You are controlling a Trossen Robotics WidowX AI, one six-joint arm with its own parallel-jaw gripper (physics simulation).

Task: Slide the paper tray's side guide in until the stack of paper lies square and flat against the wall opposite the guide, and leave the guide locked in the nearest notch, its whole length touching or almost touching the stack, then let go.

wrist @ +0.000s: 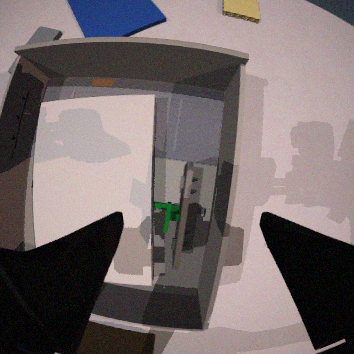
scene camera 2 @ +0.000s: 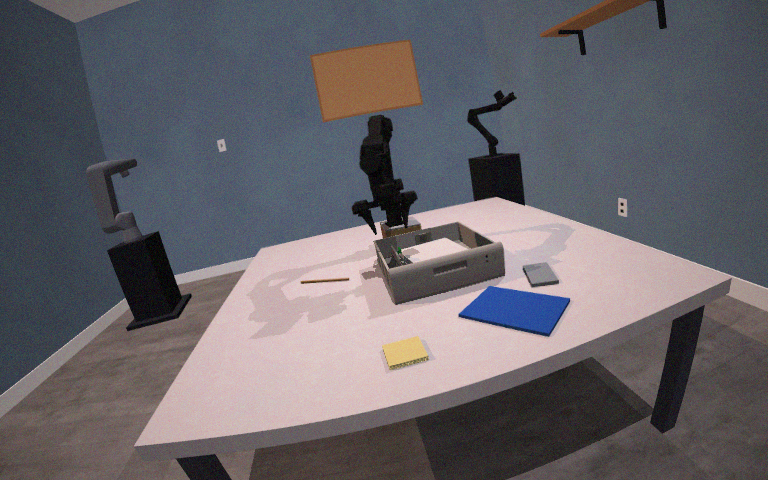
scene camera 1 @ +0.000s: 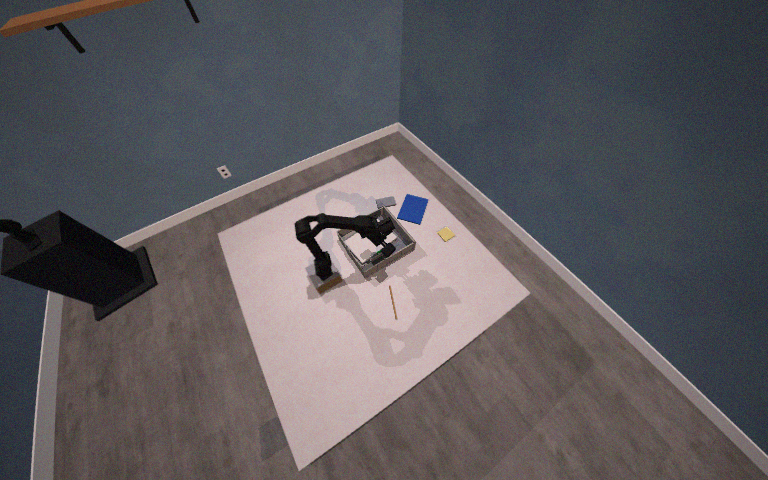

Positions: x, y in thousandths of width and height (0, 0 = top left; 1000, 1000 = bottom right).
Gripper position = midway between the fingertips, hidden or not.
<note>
My gripper (scene camera 2: 510, 482) is open and holds nothing. Also in view: a white paper stack (scene camera 2: 577, 514). On the table rests a blue book (scene camera 2: 697, 653). I also see a side guide (wrist: 524, 603).
The blue book also shows in the wrist view (wrist: 258, 72). The white paper stack shows as well in the wrist view (wrist: 267, 439) and in scene camera 1 (scene camera 1: 473, 520). My gripper also shows in the wrist view (wrist: 544, 620).
</note>
